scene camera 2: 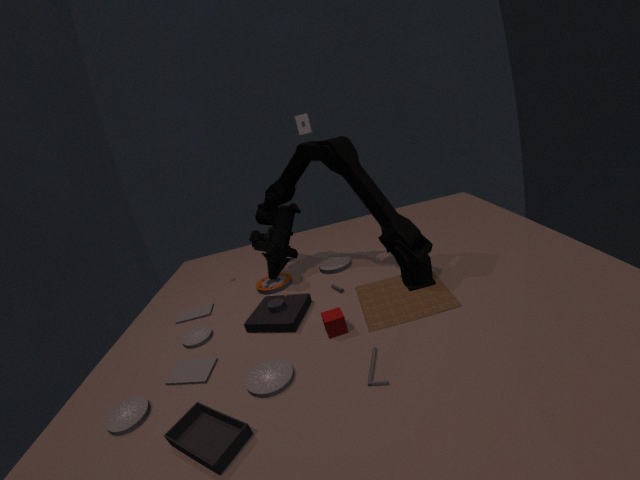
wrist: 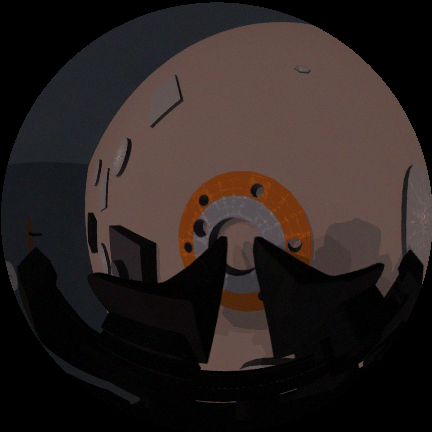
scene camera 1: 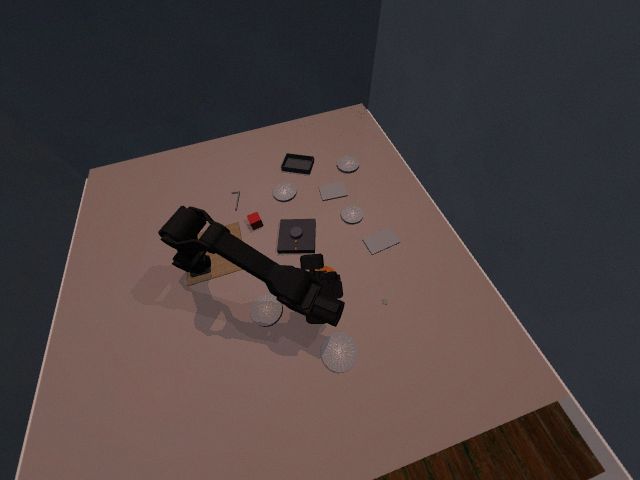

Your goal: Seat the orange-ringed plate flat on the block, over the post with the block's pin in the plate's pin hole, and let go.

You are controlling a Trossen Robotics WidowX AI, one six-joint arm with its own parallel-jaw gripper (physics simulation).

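Pixels of known places: gripper, fingertip midpoint: [scene camera 2: 272,279] [wrist: 239,242]; arm's base at its link origin: [scene camera 2: 418,281] [scene camera 1: 200,266].
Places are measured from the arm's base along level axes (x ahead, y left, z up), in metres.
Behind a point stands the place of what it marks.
The orange-ringed plate [scene camera 1: 325,268] @(z 0.010, x 0.395, y -0.139 m) [scene camera 2: 260,286] @(z 0.010, x 0.410, y -0.162 m) [wrist: 230,181] @(z 0.010, x 0.417, y -0.183 m) lies flat on the table, apart from the block; it has a large centre hole and several smaller holes. My gripper [scene camera 2: 273,276] @(z 0.014, x 0.375, y -0.184 m) [wrist: 239,242] @(z 0.014, x 0.375, y -0.184 m) points down at the plate with its fingers a little apart and nothing between them. In the wrist view the fingertips show over the centre hole; how deep they reach is unclear. The arm hides them in scene camera 1. The dark square block [scene camera 1: 285,245] @(z 0.022, x 0.291, y -0.024 m) [scene camera 2: 292,316] @(z 0.021, x 0.298, y 0.057 m) [wrist: 129,250] @(z 0.021, x 0.372, y -0.038 m) carries a round post [scene camera 1: 295,231] @(z 0.037, x 0.335, y 0.009 m) [scene camera 2: 276,304] @(z 0.037, x 0.334, y 0.016 m). The pin is too small to make out.
A red cube [scene camera 1: 254,220] @(z 0.037, x 0.209, y 0.098 m) [scene camera 2: 334,322] @(z 0.031, x 0.206, y 0.130 m) and an L-shaped key [scene camera 1: 237,200] @(z 0.003, x 0.154, y 0.239 m) [scene camera 2: 372,364] @(z 0.003, x 0.154, y 0.241 m) lie near the block. Pale discs, including one [scene camera 1: 266,310] @(z 0.011, x 0.189, y -0.214 m) [scene camera 2: 335,264] @(z 0.010, x 0.187, y -0.193 m) near the arm, and flat grey slabs [scene camera 1: 381,241] @(z 0.003, x 0.604, y -0.100 m) [scene camera 2: 194,313] @(z 0.003, x 0.604, y -0.090 m) lie around. A black tray [scene camera 2: 192,455] @(z 0.015, x 0.435, y 0.387 m) stands farther off.
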